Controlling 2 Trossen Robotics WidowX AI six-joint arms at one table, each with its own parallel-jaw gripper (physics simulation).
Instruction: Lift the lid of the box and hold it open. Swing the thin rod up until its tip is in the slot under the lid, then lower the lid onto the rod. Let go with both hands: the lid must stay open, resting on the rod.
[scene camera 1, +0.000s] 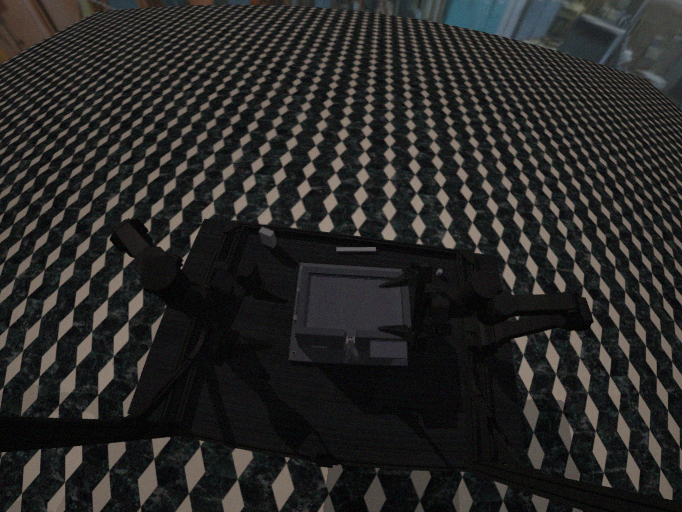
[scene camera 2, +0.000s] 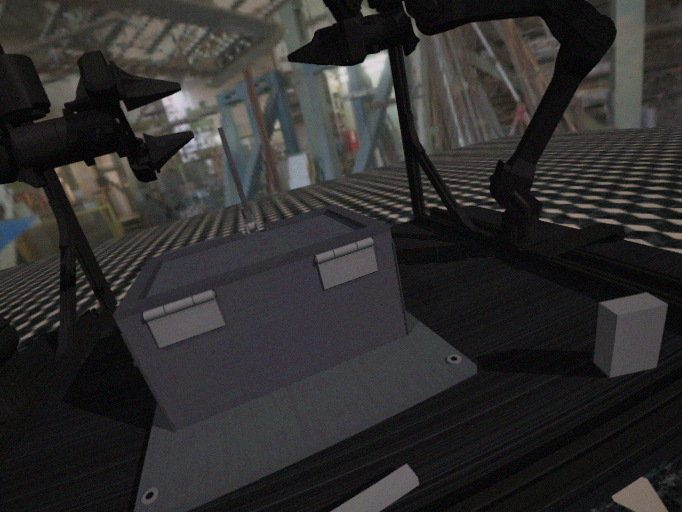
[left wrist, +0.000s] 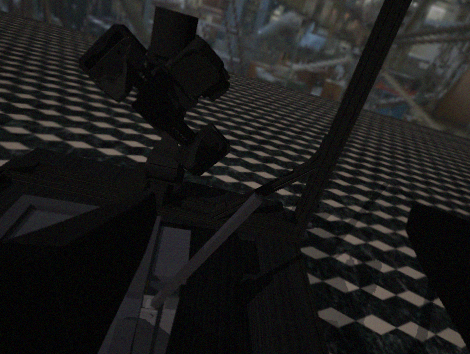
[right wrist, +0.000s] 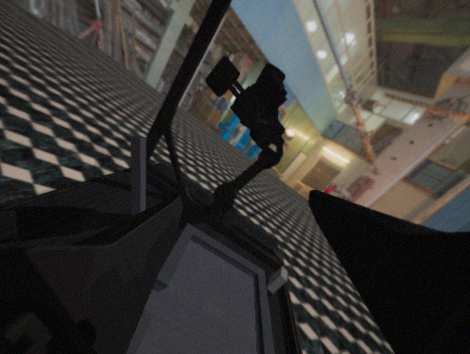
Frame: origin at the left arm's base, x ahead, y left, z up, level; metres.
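Where they show: left gripper, fingertip midpoint: (scene camera 1: 280, 322) (scene camera 2: 291, 58) (left wrist: 280, 210) (right wrist: 236, 100); right gripper, fingertip midpoint: (scene camera 1: 378, 308) (scene camera 2: 187, 112) (left wrist: 159, 134) (right wrist: 244, 199); left arm's base at its link origin: (scene camera 2: 521, 240) (right wrist: 213, 212); right arm's base at its link origin: (scene camera 1: 475, 345) (scene camera 2: 10, 408) (left wrist: 159, 198).
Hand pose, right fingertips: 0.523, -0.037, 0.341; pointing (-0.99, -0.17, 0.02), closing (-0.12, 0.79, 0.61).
Note:
Things, the pixels of their centre, and the offset from my right fingertips, as dx, dy, dz. Level surfaces: height alone.
- grey box at the middle of its body: (scene camera 2: 271, 297) (scene camera 1: 352, 301) -0.039, +0.115, -0.260
- thin rod at the middle of its body: (left wrist: 199, 258) (right wrist: 139, 224) (scene camera 2: 235, 176) (scene camera 1: 353, 348) -0.036, -0.064, -0.106
- dark mat at its surface level: dz -0.360
- small pale strip at the middle of its body: (scene camera 1: 356, 249) -0.040, +0.364, -0.356
The grey box (scene camera 2: 278, 330) stands on its base plate (scene camera 2: 298, 432). Its lid (scene camera 1: 354, 302) (scene camera 2: 253, 251) (right wrist: 209, 302) lies low and near level on the box, hinges toward scene camera 2. The thin rod (scene camera 2: 235, 178) (left wrist: 209, 246) (right wrist: 138, 175) stands steeply up at the lid's free edge, its tip well above the lid; its foot shows in scene camera 1 (scene camera 1: 349, 346). My right gripper (scene camera 1: 386, 306) (scene camera 2: 184, 111) is open and empty, hovering above the lid's edge. My left gripper (scene camera 2: 314, 36) is open and empty, raised high above and behind the box.
The box sits on a dark mat (scene camera 1: 369, 417) on a checkered table (scene camera 1: 369, 127). A small pale strip (scene camera 1: 355, 249) (scene camera 2: 382, 490) lies on the mat behind the box. Both arms' bases and links (scene camera 2: 517, 193) (scene camera 1: 532, 310) flank the box.

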